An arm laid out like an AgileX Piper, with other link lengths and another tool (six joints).
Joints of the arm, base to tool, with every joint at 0 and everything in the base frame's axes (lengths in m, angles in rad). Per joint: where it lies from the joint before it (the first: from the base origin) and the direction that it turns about. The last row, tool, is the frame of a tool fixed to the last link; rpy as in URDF.
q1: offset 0 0 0.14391 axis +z
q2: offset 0 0 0 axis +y
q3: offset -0.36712 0 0.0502 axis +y
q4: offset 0.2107 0 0.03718 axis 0.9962 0 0.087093
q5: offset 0 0 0 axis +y
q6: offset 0.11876 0 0.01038 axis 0.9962 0 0.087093
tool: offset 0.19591 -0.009 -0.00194 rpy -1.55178 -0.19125 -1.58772
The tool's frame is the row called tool.
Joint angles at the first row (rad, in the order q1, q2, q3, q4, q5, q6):
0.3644 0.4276 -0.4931 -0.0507 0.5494 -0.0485
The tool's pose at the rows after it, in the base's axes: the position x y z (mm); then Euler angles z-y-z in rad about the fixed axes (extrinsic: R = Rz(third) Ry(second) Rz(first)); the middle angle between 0 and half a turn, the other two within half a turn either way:
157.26, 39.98, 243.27, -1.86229, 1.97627, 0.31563
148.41, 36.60, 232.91, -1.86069, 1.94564, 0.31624
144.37, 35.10, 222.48, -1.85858, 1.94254, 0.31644
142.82, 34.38, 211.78, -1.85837, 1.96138, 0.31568
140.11, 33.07, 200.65, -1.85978, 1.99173, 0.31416
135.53, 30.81, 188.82, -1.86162, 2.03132, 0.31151
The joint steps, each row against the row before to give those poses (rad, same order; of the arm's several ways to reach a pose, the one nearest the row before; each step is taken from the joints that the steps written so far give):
0.0000 -0.1159 0.0698 0.0000 -0.0114 0.0094
0.0000 -0.0752 0.0447 -0.0001 -0.0001 0.0001
0.0000 -0.0345 0.0313 0.0001 0.0001 0.0018
0.0000 -0.0052 0.0217 -0.0007 0.0023 0.0019
0.0001 0.0000 0.0113 -0.0001 0.0191 0.0000
-0.0001 0.0001 0.0025 0.0001 0.0370 0.0000

